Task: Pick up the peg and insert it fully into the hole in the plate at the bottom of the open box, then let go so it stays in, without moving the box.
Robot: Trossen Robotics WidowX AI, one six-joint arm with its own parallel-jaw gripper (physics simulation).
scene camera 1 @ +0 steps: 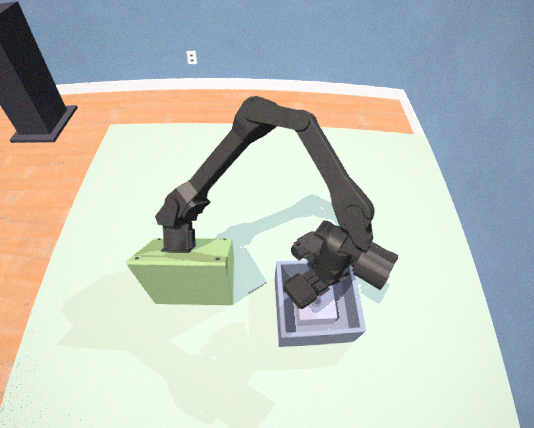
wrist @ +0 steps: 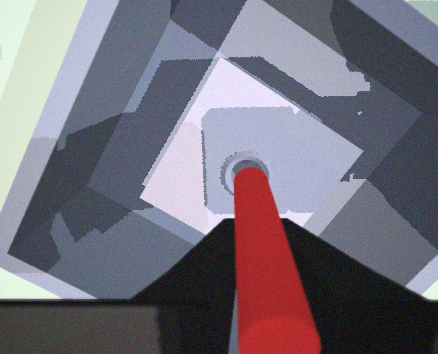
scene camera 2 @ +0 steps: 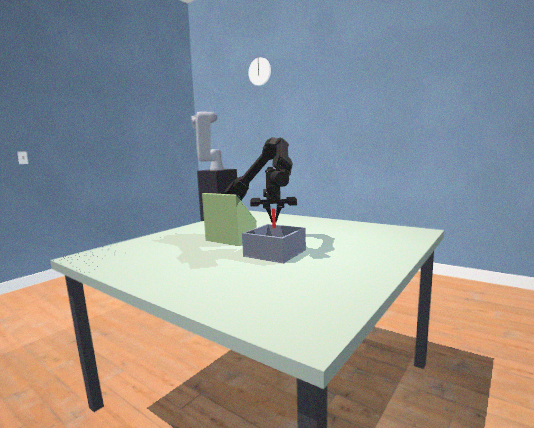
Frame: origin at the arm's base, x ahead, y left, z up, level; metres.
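Where they show: gripper, fingertip midpoint: (scene camera 1: pixel 320 288) (wrist: pixel 254 230) (scene camera 2: pixel 273 222); arm's base, origin of the base link: (scene camera 1: pixel 178 248) (scene camera 2: pixel 227 206).
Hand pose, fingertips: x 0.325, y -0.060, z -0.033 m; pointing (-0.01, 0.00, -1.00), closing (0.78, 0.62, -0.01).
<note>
Things, the pixels of their top centre, and the offset from my fingertips. Level surfaces: height alone.
- red peg, middle of its top: (wrist: pixel 277 349) (scene camera 2: pixel 273 208) dx -0.005, dy +0.006, dz +0.055 m
- open grey-blue box, middle of its top: (wrist: pixel 250 205) (scene camera 1: pixel 319 295) (scene camera 2: pixel 274 230) dx +0.004, dy -0.004, dz -0.032 m
- pale square plate, middle of its top: (wrist: pixel 247 177) (scene camera 1: pixel 316 300) dx +0.004, dy -0.004, dz -0.069 m
- pale green table, its level: dz -0.130 m
A red peg (scene camera 2: pixel 274 215) (wrist: pixel 262 260) points down, roughly upright. My gripper (scene camera 2: pixel 273 223) (wrist: pixel 254 230) is shut on the peg, over the open grey-blue box (scene camera 1: pixel 320 337) (scene camera 2: pixel 262 247) (wrist: pixel 71 75). In scene camera 2, the peg's lower end appears near the box's rim level. The pale square plate (scene camera 1: pixel 320 314) (wrist: pixel 285 127) lies at the box's bottom. Its round hole (wrist: pixel 247 163) has a ring around it. In the wrist view, the peg's tip overlaps the lower part of the hole, leaving the upper part visible. In scene camera 1, the fingertips and peg are hidden behind the gripper's body.
The box's walls surround the plate and peg on all sides. The green block (scene camera 1: pixel 192 282) (scene camera 2: pixel 220 217) carrying the arm's base stands beside the box on the pale green table (scene camera 1: pixel 425 370) (scene camera 2: pixel 350 280). A dark pedestal (scene camera 1: pixel 32 75) (scene camera 2: pixel 220 182) stands beyond the table.
</note>
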